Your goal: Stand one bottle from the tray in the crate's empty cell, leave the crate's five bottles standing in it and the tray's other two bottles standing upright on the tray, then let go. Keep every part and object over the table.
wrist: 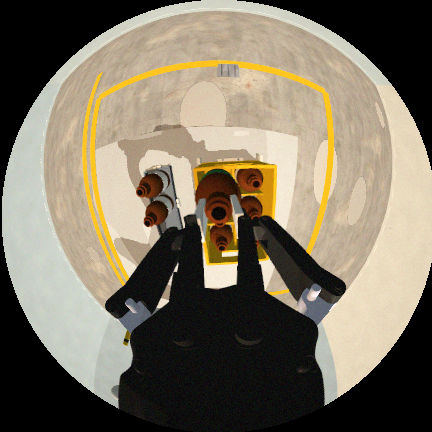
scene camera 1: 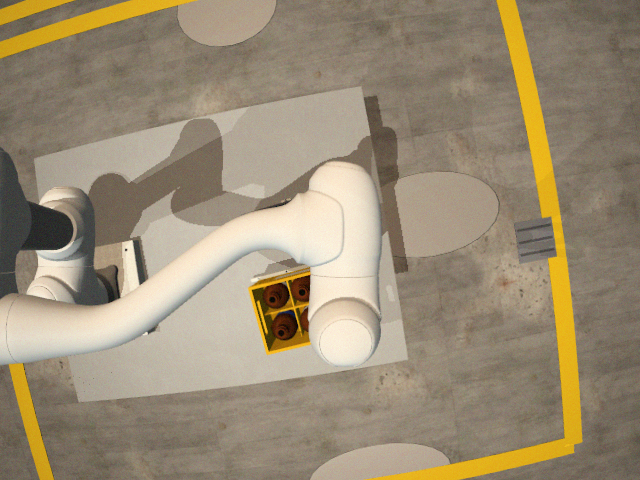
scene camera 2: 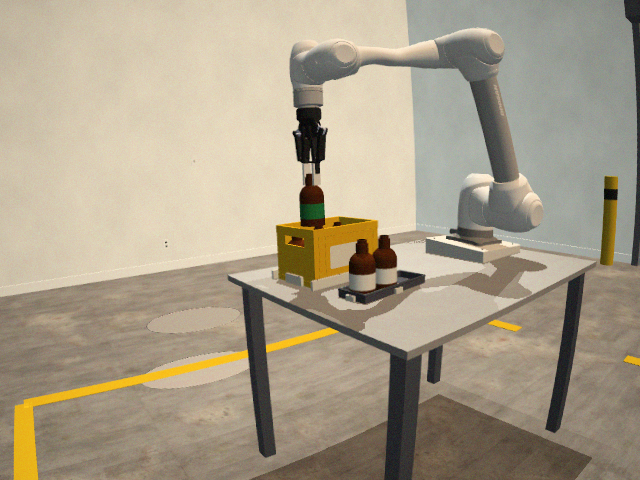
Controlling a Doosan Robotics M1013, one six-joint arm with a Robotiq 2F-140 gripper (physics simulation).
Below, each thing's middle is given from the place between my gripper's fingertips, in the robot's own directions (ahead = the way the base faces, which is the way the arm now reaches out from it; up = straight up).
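Scene:
Gripper position: my gripper is 40 mm above the green-labelled bottle [scene camera 2: 311, 198].

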